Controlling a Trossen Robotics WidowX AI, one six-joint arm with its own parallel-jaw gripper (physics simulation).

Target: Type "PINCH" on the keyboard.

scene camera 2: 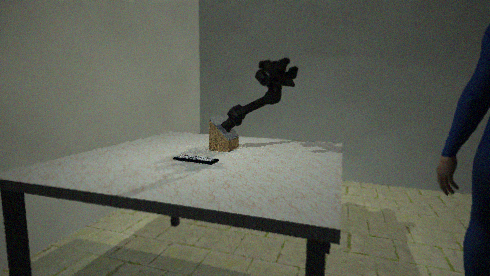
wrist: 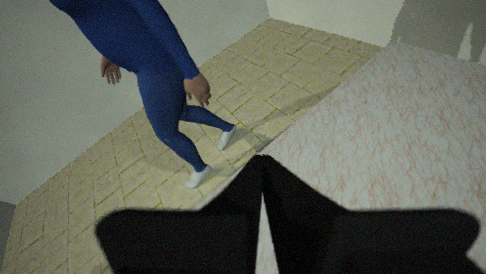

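Seen in the pictures: gripper, fingertip midpoint: (scene camera 2: 294, 85) (wrist: 260, 162); arm's base, origin of the base link: (scene camera 2: 225, 127).
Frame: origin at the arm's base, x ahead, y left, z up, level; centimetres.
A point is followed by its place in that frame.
The keyboard (scene camera 2: 195, 159) @(x 35.9, y -5.8, z -11.1 cm) is a thin dark slab with a speckled pale top, lying flat on the table in front of the arm's base. Its keys are too small to read, and it does not show in the wrist view. My gripper (wrist: 260, 162) @(x 23.2, y 38.7, z 24.0 cm) is shut with its two black fingertips touching and nothing between them. In the scene view the arm reaches up and to the right, with the gripper end high above the table and well away from the keyboard. The fingertips are too dark to make out there.
The arm stands on a wooden wedge block (scene camera 2: 219, 141) @(x 9.3, y -1.3, z -6.8 cm) behind the keyboard. The pale, red-veined table (scene camera 2: 280, 190) @(x 66.9, y 36.3, z -12.4 cm) (wrist: 400, 135) @(x 57.1, y 35.5, z -12.4 cm) has a dark front edge. A person in blue (scene camera 2: 467, 117) (wrist: 162, 95) stands on the tiled floor beyond the table's right side. Grey walls stand behind.
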